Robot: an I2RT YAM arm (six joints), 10 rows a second.
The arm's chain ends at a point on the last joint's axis. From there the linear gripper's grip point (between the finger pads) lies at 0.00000 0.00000 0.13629 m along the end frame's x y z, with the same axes.
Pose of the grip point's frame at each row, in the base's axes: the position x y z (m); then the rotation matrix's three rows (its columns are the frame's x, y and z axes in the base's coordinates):
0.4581, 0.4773, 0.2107; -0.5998, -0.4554, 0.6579; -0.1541, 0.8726, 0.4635; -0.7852, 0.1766, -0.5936
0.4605, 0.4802, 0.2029; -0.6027, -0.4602, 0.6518; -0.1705, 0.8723, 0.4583; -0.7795, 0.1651, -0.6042
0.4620, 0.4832, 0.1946; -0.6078, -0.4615, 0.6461; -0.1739, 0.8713, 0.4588; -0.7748, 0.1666, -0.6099
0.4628, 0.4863, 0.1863; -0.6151, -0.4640, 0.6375; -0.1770, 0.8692, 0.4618; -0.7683, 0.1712, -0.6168
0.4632, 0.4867, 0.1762; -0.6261, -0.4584, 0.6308; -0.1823, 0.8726, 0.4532; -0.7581, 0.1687, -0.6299
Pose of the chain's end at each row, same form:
0.3684, 0.4141, 0.2916; -0.5998, -0.4554, 0.6579; -0.1541, 0.8726, 0.4635; -0.7852, 0.1766, -0.5936
0.3717, 0.4177, 0.2852; -0.6027, -0.4602, 0.6518; -0.1705, 0.8723, 0.4583; -0.7795, 0.1651, -0.6042
0.3739, 0.4207, 0.2777; -0.6078, -0.4615, 0.6461; -0.1739, 0.8713, 0.4588; -0.7748, 0.1666, -0.6099
0.3759, 0.4234, 0.2704; -0.6151, -0.4640, 0.6375; -0.1770, 0.8692, 0.4618; -0.7683, 0.1712, -0.6168
0.3772, 0.4249, 0.2620; -0.6261, -0.4584, 0.6308; -0.1823, 0.8726, 0.4532; -0.7581, 0.1687, -0.6299

